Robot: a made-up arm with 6 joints.
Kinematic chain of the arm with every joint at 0, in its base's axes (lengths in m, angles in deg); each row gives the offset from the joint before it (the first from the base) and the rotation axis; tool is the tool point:
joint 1: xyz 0 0 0.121 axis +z
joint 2: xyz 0 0 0 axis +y
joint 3: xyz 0 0 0.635 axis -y
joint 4: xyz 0 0 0 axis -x
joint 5: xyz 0.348 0 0 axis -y
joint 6: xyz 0 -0.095 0 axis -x
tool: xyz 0 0 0
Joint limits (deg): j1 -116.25..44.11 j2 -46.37..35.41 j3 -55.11..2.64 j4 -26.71..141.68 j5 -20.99..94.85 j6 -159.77..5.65
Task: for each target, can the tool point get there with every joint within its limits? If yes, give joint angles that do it. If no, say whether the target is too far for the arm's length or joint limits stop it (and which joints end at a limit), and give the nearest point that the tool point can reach.
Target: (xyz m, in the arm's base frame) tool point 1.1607 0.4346 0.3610
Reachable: no: too far | nearest point 0.6665 0.2495 0.5291 | short by 0.554 m
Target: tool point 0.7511 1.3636 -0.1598
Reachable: no: too far | nearest point 0.4187 0.5097 0.4337 | short by 1.092 m
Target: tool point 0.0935 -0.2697 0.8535
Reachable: yes | joints -74.57 -5.52 -4.33 101.16 -4.48 -79.16
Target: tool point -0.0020 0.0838 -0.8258
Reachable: no: joint limits stop it (at a limit: joint 1, joint 2, joint 3, joint 4) | nearest point 0.2903 0.1632 0.2909 | short by 1.157 m
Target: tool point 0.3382 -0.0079 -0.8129
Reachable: no: joint limits stop it (at a limit: joint 2, joint 4) | nearest point 0.3684 -0.0086 0.2881 | short by 1.101 m
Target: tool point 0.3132 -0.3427 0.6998
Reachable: yes | joints -48.42 9.67 -13.08 94.15 69.40 -29.81
